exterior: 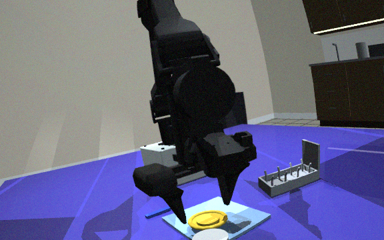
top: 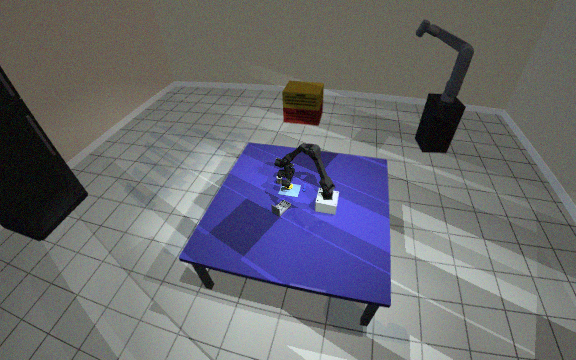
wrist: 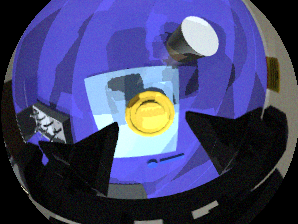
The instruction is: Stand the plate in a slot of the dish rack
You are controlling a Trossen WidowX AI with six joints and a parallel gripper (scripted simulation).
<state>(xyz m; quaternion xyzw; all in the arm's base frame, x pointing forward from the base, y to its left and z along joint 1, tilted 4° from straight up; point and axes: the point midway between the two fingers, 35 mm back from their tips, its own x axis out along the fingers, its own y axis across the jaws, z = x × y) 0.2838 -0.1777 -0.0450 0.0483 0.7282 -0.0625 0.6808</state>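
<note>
The yellow plate lies 2 cm below my gripper tip. Also, from my gripper tip: white cup: 8 cm ahead, 7 cm to the right, 1 cm below; blue spoon: 12 cm behind, 3 cm below, 1 cm to the left; light blue mat: 3 cm below, 2 cm to the left, 1 cm behind.
</note>
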